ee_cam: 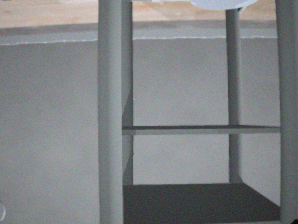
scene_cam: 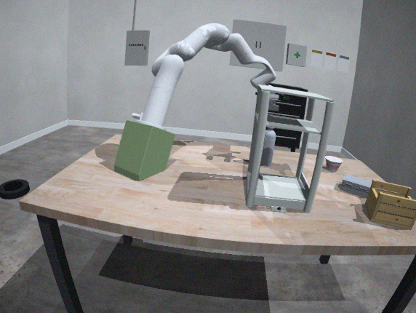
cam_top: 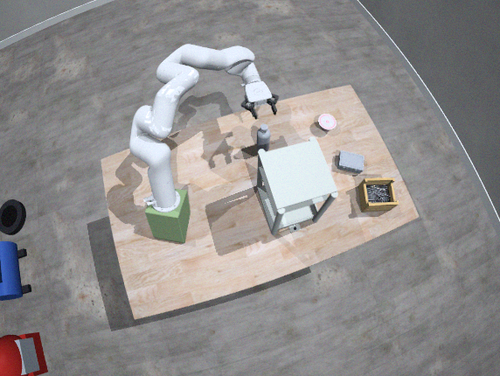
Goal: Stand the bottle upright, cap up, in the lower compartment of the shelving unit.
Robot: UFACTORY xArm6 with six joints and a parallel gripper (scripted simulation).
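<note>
Right now my hand is 19 cm above the grey bottle. From my hand the other things lie so: grey box 38 cm ahead, 29 cm below, 23 cm to the right; then pale green shelving unit 31 cm to the right, 13 cm below.
</note>
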